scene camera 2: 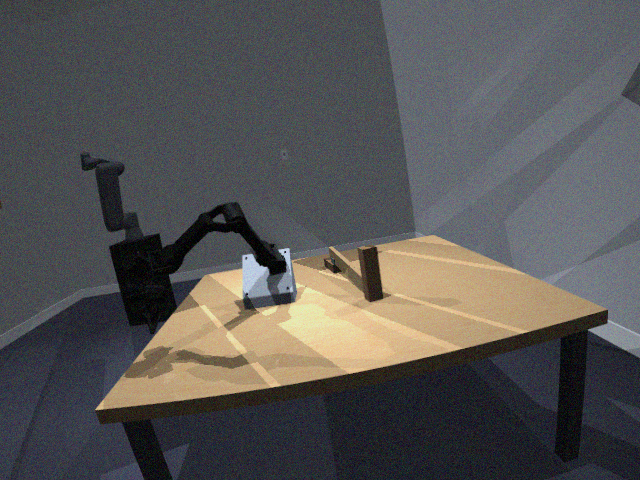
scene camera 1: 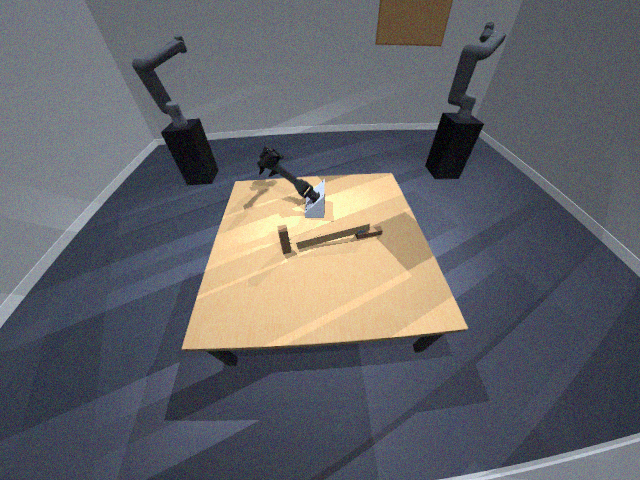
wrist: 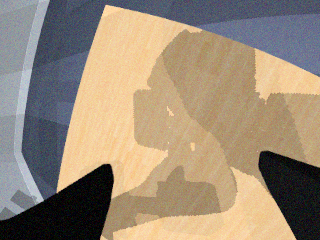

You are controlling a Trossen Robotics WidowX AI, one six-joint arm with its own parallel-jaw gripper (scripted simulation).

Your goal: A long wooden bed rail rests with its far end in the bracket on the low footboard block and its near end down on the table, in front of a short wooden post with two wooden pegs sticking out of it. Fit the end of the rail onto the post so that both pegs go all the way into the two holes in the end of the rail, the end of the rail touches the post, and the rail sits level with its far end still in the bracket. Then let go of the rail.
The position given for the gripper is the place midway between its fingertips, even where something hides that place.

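Scene camera 2 shows the gripper (scene camera 2: 153,329), which is open and holds nothing. The wrist view shows the gripper (wrist: 187,166) too.
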